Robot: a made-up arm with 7 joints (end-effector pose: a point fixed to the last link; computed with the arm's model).
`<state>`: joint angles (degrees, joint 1 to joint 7).
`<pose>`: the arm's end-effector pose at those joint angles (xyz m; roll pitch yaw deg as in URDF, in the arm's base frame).
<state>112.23 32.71 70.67 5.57 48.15 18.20 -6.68</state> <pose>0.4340 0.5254 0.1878 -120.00 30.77 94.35</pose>
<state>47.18 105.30 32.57 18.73 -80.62 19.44 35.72</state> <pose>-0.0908 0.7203 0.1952 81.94 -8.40 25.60</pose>
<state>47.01 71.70 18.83 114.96 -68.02 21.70 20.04</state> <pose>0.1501 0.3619 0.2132 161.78 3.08 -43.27</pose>
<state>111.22 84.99 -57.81 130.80 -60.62 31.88 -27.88</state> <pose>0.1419 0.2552 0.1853 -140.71 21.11 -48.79</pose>
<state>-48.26 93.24 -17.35 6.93 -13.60 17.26 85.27</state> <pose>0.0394 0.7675 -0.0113 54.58 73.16 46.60</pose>
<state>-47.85 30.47 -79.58 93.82 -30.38 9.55 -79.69</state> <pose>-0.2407 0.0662 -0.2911 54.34 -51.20 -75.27</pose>
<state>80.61 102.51 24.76 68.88 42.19 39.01 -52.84</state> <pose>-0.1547 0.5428 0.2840 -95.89 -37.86 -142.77</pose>
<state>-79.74 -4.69 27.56 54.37 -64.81 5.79 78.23</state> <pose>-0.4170 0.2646 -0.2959 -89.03 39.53 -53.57</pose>
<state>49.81 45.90 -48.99 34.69 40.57 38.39 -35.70</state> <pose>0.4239 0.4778 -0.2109 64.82 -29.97 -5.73</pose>
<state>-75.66 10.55 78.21 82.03 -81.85 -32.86 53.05</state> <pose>-0.2396 0.5348 -0.1241 -24.65 42.01 -71.26</pose>
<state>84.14 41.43 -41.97 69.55 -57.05 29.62 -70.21</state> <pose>0.4328 0.3025 0.1664 -150.66 3.72 -64.49</pose>
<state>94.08 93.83 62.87 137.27 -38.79 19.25 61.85</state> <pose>-0.1915 0.2356 0.0797 -160.57 -25.06 -50.90</pose>
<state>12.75 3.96 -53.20 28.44 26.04 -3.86 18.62</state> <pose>0.2054 0.1121 -0.5188 -21.46 -38.85 -28.86</pose>
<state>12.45 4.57 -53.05 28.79 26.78 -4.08 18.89</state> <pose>0.2039 0.1168 -0.5195 -22.00 -38.82 -27.87</pose>
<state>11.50 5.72 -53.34 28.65 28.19 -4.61 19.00</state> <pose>0.1947 0.1280 -0.5247 -22.29 -37.74 -26.58</pose>
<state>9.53 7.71 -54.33 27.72 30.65 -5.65 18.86</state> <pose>0.1727 0.1496 -0.5356 -21.99 -35.02 -24.93</pose>
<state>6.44 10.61 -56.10 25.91 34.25 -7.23 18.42</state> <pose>0.1359 0.1831 -0.5497 -20.66 -30.57 -23.09</pose>
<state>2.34 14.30 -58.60 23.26 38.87 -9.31 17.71</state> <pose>0.0849 0.2281 -0.5614 -17.93 -24.66 -21.29</pose>
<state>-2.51 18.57 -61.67 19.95 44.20 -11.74 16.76</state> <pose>0.0241 0.2826 -0.5640 -13.60 -17.88 -19.82</pose>
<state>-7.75 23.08 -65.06 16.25 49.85 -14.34 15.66</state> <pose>-0.0394 0.3418 -0.5531 -7.93 -10.94 -18.83</pose>
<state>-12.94 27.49 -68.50 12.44 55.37 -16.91 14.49</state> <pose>-0.0971 0.4004 -0.5287 -1.49 -4.48 -18.46</pose>
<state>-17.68 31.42 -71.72 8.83 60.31 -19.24 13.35</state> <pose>-0.1428 0.4526 -0.4957 4.87 1.08 -18.73</pose>
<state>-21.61 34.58 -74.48 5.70 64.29 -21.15 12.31</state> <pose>-0.1743 0.4942 -0.4617 10.32 5.54 -19.51</pose>
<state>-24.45 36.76 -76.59 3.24 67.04 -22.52 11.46</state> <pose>-0.1930 0.5232 -0.4340 14.31 8.79 -20.53</pose>
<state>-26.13 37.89 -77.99 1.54 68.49 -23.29 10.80</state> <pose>-0.2025 0.5395 -0.4167 16.69 10.91 -21.49</pose>
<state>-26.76 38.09 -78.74 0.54 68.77 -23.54 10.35</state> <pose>-0.2062 0.5452 -0.4101 17.60 12.05 -22.25</pose>
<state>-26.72 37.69 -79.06 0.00 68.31 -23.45 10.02</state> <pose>-0.2067 0.5442 -0.4107 17.61 12.56 -22.83</pose>
